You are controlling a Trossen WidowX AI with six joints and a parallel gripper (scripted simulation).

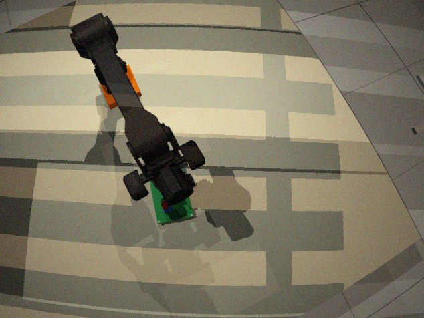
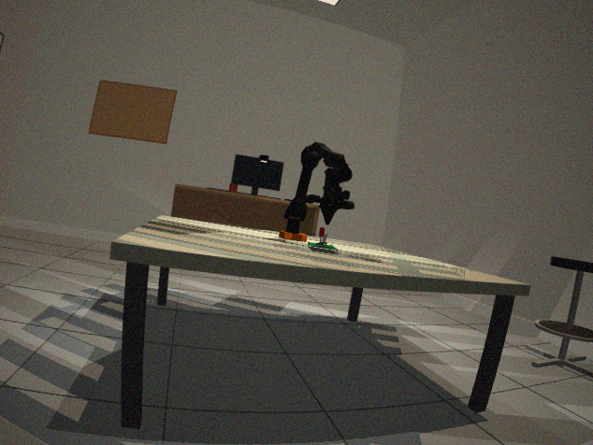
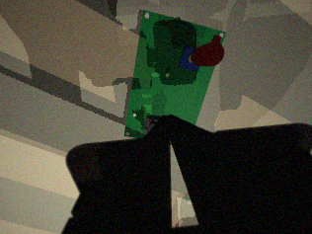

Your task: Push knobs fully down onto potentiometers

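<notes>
Now: the red knob 60 mm ahead of my gripper tip, 30 mm to the right of it and 30 mm below it. The rest, counted from my gripper tip: grey knob: 50 mm below, 40 mm behind.
</notes>
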